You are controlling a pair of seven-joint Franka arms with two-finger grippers.
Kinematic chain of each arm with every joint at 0, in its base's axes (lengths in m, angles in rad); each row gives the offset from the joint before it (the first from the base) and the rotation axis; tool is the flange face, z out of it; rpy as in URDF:
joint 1: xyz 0 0 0.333 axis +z
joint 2: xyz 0 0 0 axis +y
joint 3: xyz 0 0 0.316 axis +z
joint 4: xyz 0.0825 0 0 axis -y
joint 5: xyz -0.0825 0 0.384 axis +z
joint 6: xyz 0 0 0 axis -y
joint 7: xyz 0.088 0 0 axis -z
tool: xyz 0 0 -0.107 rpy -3.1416 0 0
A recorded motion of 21 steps. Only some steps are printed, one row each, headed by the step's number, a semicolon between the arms.
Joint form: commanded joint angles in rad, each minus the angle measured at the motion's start. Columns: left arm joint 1, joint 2, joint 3, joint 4, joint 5, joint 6, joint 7; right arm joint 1, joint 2, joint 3, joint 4, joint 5, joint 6, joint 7.
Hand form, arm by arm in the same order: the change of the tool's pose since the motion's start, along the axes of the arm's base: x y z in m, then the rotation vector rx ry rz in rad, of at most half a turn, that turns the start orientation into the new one. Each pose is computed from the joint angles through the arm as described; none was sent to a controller.
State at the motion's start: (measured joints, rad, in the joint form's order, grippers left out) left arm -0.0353 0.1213 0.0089 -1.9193 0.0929 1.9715 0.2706; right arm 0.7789 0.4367 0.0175 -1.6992 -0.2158 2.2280 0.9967
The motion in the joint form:
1: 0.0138 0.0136 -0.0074 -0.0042 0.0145 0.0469 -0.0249; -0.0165 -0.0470 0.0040 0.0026 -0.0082 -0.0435 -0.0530
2: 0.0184 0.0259 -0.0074 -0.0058 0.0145 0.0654 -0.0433; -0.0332 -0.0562 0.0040 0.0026 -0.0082 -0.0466 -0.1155
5: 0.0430 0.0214 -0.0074 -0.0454 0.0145 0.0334 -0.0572; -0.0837 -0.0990 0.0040 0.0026 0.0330 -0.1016 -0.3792
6: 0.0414 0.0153 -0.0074 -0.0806 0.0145 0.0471 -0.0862; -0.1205 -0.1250 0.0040 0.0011 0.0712 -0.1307 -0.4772
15: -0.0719 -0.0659 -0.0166 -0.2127 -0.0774 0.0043 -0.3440; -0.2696 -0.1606 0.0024 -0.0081 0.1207 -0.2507 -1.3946
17: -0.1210 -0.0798 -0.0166 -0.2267 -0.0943 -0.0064 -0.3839; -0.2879 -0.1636 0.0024 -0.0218 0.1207 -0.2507 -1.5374
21: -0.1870 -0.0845 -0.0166 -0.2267 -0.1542 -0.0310 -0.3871; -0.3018 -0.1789 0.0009 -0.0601 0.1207 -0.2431 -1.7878
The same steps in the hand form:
1: 0.0056 0.0040 -0.0060 0.0104 -0.0314 0.0204; 0.0036 -0.0109 0.0287 -0.0130 -0.0106 0.0355
2: 0.0083 0.0064 -0.0124 0.0103 -0.0375 0.0415; 0.0108 -0.0195 0.0346 -0.0215 -0.0126 0.0794
5: -0.0049 0.0212 -0.0303 0.0152 0.0282 0.0825; 0.0269 -0.0499 0.0575 -0.0532 0.0280 0.2597
6: -0.0123 0.0201 -0.0415 0.0176 0.0410 0.1083; 0.0373 -0.0712 0.0709 -0.0441 0.0538 0.2997
15: -0.0593 -0.0496 -0.0577 -0.0105 0.1242 0.2920; 0.0767 -0.1609 0.0782 -0.1461 0.1962 1.0299
17: -0.0686 -0.0753 -0.0571 -0.0123 0.1358 0.2915; 0.0799 -0.1724 0.0737 -0.1586 0.2126 1.1544
21: -0.0793 -0.1121 -0.0561 -0.0495 0.1712 0.2598; 0.0773 -0.1846 0.0660 -0.1785 0.2358 1.3903

